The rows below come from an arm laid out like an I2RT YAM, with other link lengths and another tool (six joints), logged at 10 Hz.
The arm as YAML. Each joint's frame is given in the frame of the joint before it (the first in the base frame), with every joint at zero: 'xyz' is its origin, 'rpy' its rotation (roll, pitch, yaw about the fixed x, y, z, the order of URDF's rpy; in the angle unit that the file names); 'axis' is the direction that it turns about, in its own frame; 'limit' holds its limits. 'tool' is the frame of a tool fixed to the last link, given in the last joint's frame.
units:
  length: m
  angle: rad
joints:
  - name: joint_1
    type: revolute
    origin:
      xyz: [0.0, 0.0, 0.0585]
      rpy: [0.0, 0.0, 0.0]
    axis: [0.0, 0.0, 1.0]
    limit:
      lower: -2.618
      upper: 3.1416
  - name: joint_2
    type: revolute
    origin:
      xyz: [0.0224, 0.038, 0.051]
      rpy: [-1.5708, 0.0, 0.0]
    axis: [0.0, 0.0, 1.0]
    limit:
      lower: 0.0
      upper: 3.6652
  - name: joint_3
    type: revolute
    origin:
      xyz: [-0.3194, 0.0, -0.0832]
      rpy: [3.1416, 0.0, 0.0]
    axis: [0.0, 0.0, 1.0]
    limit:
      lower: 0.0
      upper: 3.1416
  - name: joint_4
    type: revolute
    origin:
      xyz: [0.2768, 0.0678, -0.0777]
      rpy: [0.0, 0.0, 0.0]
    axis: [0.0, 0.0, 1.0]
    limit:
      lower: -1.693
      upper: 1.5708
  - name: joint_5
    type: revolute
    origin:
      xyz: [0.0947, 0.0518, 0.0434]
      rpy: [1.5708, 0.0, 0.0]
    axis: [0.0, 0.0, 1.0]
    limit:
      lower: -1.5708
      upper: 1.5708
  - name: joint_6
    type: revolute
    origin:
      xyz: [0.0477, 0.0, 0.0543]
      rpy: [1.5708, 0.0, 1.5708]
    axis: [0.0, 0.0, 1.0]
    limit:
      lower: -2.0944
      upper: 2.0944
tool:
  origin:
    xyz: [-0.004, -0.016, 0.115]
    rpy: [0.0, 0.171, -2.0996]
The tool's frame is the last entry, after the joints.
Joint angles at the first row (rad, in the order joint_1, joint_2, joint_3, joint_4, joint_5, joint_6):
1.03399 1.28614 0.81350 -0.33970 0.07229 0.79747
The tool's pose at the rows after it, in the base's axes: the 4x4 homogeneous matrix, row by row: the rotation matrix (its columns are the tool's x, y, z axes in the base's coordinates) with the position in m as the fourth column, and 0 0 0 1 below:
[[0.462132 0.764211 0.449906 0.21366], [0.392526 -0.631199 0.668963 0.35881], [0.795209 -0.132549 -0.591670 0.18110], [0 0 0 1]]
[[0.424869 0.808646 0.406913 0.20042], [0.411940 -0.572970 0.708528 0.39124], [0.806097 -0.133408 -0.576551 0.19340], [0 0 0 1]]
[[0.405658 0.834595 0.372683 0.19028], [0.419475 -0.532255 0.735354 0.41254], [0.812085 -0.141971 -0.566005 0.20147], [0 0 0 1]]
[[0.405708 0.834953 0.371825 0.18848], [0.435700 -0.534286 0.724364 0.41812], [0.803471 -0.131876 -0.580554 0.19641], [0 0 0 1]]
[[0.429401 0.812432 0.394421 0.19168], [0.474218 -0.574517 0.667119 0.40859], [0.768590 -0.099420 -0.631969 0.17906], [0 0 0 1]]
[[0.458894 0.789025 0.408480 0.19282], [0.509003 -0.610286 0.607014 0.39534], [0.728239 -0.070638 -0.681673 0.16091], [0 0 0 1]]
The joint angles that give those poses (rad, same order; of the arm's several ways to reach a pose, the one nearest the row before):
1.10266 1.34908 0.88443 -0.33855 0.05818 0.78069
1.15951 1.40478 0.95921 -0.33855 0.05017 0.76811
1.19382 1.44141 1.00958 -0.33856 0.03681 0.76352
1.20681 1.46697 1.02596 -0.34808 0.05017 0.76735
1.20756 1.48756 1.02560 -0.39617 0.09022 0.78450
1.20642 1.50054 1.01379 -0.44310 0.12112 0.80625

